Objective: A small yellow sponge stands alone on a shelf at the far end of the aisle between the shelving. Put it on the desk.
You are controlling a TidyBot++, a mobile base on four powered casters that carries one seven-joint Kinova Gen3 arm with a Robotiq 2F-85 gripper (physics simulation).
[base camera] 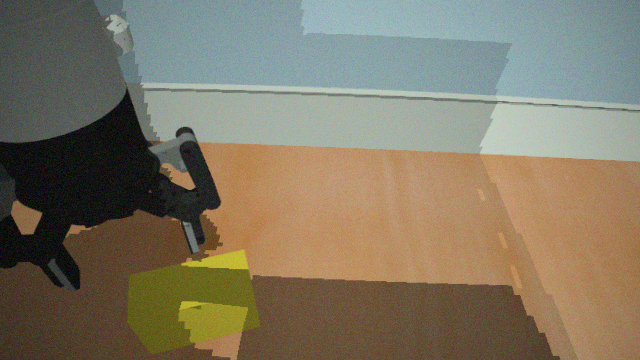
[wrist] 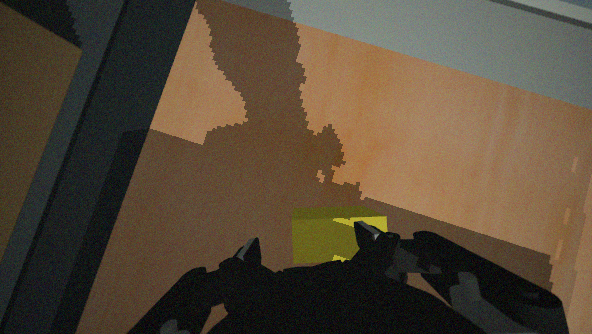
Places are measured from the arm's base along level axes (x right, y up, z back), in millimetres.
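Pixels of known places: gripper, fingertip midpoint: (base camera: 136, 263) (wrist: 307, 240).
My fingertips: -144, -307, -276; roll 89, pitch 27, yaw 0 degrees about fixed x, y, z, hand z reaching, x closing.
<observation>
Behind a point stands the place of what it marks, as x, y, z.
A yellow sponge (base camera: 160, 287) @[-130, -335, -271] (wrist: 317, 240) @[-129, -335, -269] lies on the orange-brown wooden floor, partly in shadow. It is low and left of centre in the base camera view, and below the centre in the wrist view. My gripper (base camera: 134, 269) @[-144, -307, -276] (wrist: 307, 240) @[-144, -307, -276] is open and empty, its fingers wide apart and pointing down. It hangs above the floor, beside and above the sponge. In the wrist view the right finger covers part of the sponge and the gripper body hides its lower edge. The desk cannot be made out in either view.
A blue wall (base camera: 400, 75) @[91, -286, -562] with a pale baseboard (base camera: 325, 120) @[-3, -351, -549] (wrist: 425, 45) @[-59, -374, -548] runs behind the sponge. A dark upright panel (wrist: 120, 100) @[-400, -349, -349] stands at the left of the wrist view, with a brown surface (wrist: 30, 100) @[-420, -300, -319] beyond it. The arm's shadow falls across the floor.
</observation>
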